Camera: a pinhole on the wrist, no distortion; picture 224 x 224 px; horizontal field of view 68.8 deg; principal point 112.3 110.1 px. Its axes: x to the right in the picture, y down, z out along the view. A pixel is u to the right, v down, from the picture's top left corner.
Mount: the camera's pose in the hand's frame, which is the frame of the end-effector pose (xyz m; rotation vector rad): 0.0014 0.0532 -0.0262 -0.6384 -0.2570 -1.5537
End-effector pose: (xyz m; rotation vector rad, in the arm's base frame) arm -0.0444 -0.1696 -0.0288 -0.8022 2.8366 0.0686
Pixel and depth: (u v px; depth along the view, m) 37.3 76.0 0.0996
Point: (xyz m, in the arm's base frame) -0.1179 -0.0432 -0.0649
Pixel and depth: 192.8 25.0 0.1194
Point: -0.0387 -0.0813 -0.1376
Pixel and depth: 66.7 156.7 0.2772
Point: -0.2726 -0.0099 -0.1970
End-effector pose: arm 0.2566 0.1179 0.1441 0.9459 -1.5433 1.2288
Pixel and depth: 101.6 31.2 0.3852
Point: -0.0578 -0.1261 -0.0469
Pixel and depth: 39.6 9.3 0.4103
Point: -0.1735 -0.0446 -0.1459
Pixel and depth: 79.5 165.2 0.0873
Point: 0.1324 0.1112 0.1595
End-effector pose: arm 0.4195 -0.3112 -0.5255 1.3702 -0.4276 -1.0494
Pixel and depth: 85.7 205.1 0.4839
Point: 0.5319 -0.8226 -0.2692
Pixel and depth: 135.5 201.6 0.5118
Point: 0.4195 -0.8804 -0.3571
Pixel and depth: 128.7 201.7 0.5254
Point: 0.4340 -0.8910 -0.3392
